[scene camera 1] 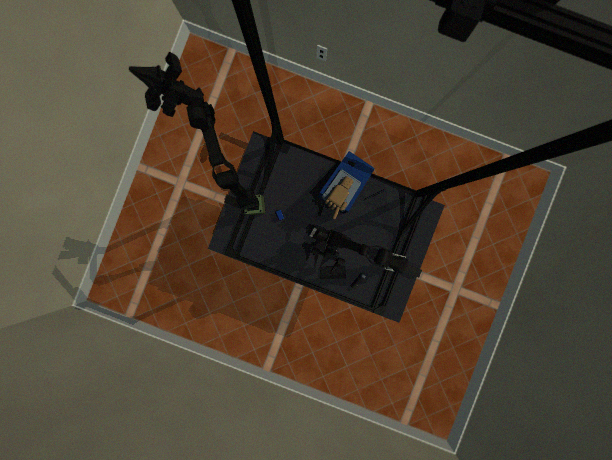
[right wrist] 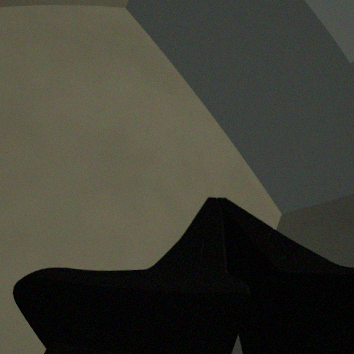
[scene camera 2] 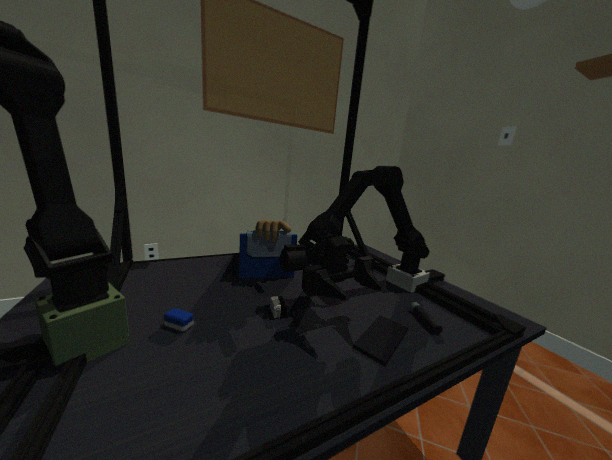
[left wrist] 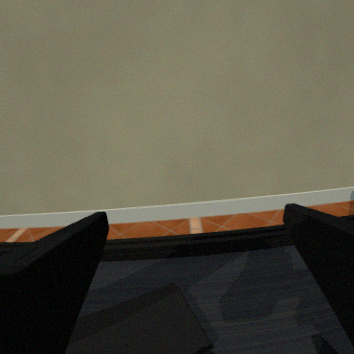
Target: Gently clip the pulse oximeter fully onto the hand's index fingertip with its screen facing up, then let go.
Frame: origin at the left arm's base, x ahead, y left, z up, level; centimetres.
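Seen in the pictures: left gripper, fingertip midpoint: [scene camera 1: 322, 271] [scene camera 2: 363, 293] [left wrist: 196, 216]; right gripper, fingertip midpoint: [scene camera 1: 129, 68] [right wrist: 214, 205]; left arm's base, origin of the base link: [scene camera 2: 408, 269]; right arm's base, origin of the base link: [scene camera 1: 252, 204] [scene camera 2: 81, 297].
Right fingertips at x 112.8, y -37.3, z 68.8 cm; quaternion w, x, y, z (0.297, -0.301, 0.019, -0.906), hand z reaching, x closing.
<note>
Pixels of each thing's middle, then the offset from my right fingertips to it.
- small blue-and-white block, body centre: [scene camera 2: 178, 319] [scene camera 1: 280, 215] dx -41.9, dy +26.9, dz -72.5 cm
- small white-and-black object, body centre: [scene camera 2: 278, 306] dx -63.9, dy +32.2, dz -72.5 cm
- dark flat slab, body centre: [left wrist: 109, 345] [scene camera 2: 382, 337] [scene camera 1: 332, 272] dx -80.4, dy +52.2, dz -73.7 cm
- dark cylinder with a grey tip, body centre: [scene camera 2: 425, 317] [scene camera 1: 358, 281] dx -96.2, dy +53.4, dz -72.8 cm
A small blue-and-white block [scene camera 1: 279, 215] [scene camera 2: 178, 320], apparently the pulse oximeter, lies on the table, blue side up; its screen cannot be made out. The tan hand [scene camera 1: 342, 191] [scene camera 2: 272, 229] rests on a sloped blue stand [scene camera 1: 366, 169] [scene camera 2: 265, 269]. In scene camera 1 one finger [scene camera 1: 336, 213] extends past the stand. My left gripper [scene camera 2: 363, 293] [left wrist: 196, 216] is open and empty, low over the table and apart from the block and the hand. My right gripper [scene camera 1: 131, 68] [right wrist: 214, 205] is shut and empty, far out beyond the table.
A small white-and-black object [scene camera 2: 276, 306] stands near the table's middle. A dark flat slab [scene camera 2: 382, 340] [left wrist: 145, 325] and a dark cylinder with a grey tip [scene camera 1: 359, 279] [scene camera 2: 426, 319] lie beyond my left gripper. The green base [scene camera 2: 85, 327] bears my right arm. Black frame posts rise around the table.
</note>
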